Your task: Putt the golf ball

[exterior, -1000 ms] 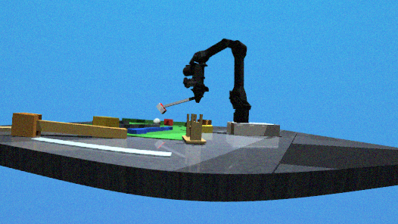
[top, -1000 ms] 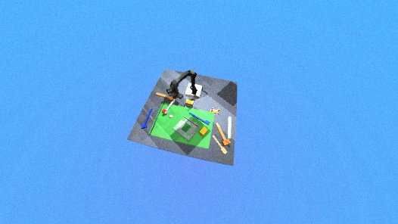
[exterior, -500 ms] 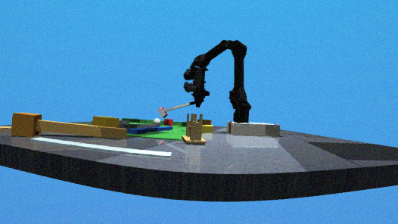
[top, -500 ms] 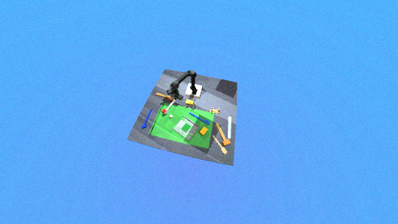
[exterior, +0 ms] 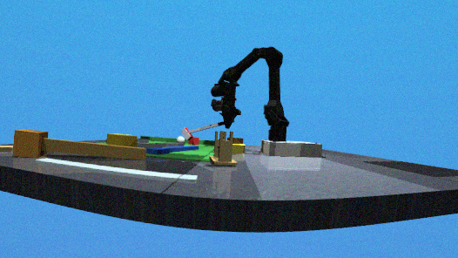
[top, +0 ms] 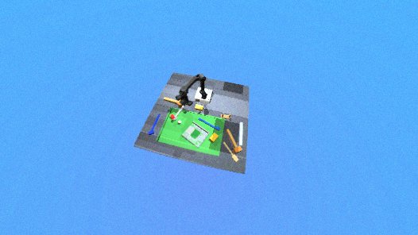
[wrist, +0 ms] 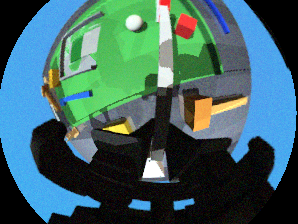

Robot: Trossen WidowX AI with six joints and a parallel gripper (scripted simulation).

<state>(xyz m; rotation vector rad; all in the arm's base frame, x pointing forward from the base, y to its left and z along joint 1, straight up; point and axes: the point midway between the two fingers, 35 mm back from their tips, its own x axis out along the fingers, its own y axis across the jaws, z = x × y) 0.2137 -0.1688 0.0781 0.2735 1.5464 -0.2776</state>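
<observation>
Now: gripper tip 110 mm short of the red putter and 40 mm to the left of it. The rest, counted from my gripper tip: red cube (180 mm ahead, 130 mm to the right, 70 mm below); then wooden rack (20 mm behind, 520 mm to the left, 60 mm below); then white golf ball (230 mm ahead, 10 mm to the right, 70 mm below).
</observation>
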